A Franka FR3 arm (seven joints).
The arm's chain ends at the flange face. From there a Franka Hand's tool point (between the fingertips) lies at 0.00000 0.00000 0.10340 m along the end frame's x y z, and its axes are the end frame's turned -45 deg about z.
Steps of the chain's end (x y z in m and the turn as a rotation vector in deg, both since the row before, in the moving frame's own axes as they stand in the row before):
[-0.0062 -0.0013 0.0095 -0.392 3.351 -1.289]
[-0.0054 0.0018 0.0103 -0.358 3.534 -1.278]
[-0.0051 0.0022 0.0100 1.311 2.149 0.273]
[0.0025 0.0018 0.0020 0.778 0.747 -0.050]
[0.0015 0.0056 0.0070 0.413 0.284 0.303]
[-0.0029 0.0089 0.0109 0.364 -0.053 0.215]
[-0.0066 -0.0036 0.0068 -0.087 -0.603 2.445]
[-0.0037 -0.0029 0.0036 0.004 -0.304 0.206]
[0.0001 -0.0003 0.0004 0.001 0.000 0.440]
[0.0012 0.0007 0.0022 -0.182 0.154 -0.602]
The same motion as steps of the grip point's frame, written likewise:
[0.0004 -0.0006 0.0093 -2.647 2.092 -1.289]
[-0.0010 0.0024 0.0101 -2.752 2.246 -1.278]
[-0.0008 -0.0010 0.0099 -0.593 2.447 0.273]
[0.0024 0.0030 0.0020 0.022 1.078 -0.050]
[-0.0020 0.0049 0.0070 0.091 0.493 0.303]
[-0.0079 0.0037 0.0109 0.295 0.220 0.215]
[-0.0030 -0.0079 0.0068 0.365 -0.488 2.445]
[-0.0009 -0.0051 0.0036 0.218 -0.212 0.206]
[0.0003 -0.0001 0.0004 0.001 0.001 0.440]
[0.0003 0.0018 0.0022 -0.238 -0.020 -0.602]

